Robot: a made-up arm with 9 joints. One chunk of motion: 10 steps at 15 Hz.
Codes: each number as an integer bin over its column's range. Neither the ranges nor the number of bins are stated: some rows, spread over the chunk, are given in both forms.
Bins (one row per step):
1: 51 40 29 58 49 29 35 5 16
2: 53 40 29 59 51 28 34 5 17
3: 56 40 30 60 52 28 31 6 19
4: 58 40 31 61 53 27 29 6 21
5: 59 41 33 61 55 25 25 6 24
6: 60 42 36 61 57 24 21 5 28
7: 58 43 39 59 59 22 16 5 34
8: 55 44 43 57 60 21 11 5 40
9: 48 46 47 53 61 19 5 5 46
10: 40 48 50 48 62 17 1 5 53
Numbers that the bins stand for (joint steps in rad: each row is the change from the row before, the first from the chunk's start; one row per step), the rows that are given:
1: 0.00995 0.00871 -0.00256 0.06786 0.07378 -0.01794 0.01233 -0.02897 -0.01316
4: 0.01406 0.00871 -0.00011 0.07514 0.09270 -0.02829 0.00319 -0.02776 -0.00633
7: 0.01406 0.01514 0.00967 0.07029 0.12108 -0.05416 -0.01662 -0.02897 0.01141
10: 0.00349 0.02586 0.02311 0.04357 0.13527 -0.08003 -0.03948 -0.02897 0.03735
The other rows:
2: 0.01113 0.00871 -0.00256 0.07029 0.08324 -0.02311 0.01081 -0.02897 -0.01179
3: 0.01289 0.00871 -0.00133 0.07271 0.08797 -0.02311 0.00624 -0.02776 -0.00906
5: 0.01465 0.01086 0.00233 0.07514 0.10216 -0.03863 -0.00290 -0.02776 -0.00224
6: 0.01524 0.01300 0.00600 0.07514 0.11162 -0.04381 -0.00900 -0.02897 0.00322
8: 0.01230 0.01729 0.01456 0.06543 0.12581 -0.05933 -0.02424 -0.02897 0.01960
9: 0.00819 0.02157 0.01944 0.05571 0.13054 -0.06968 -0.03338 -0.02897 0.02779

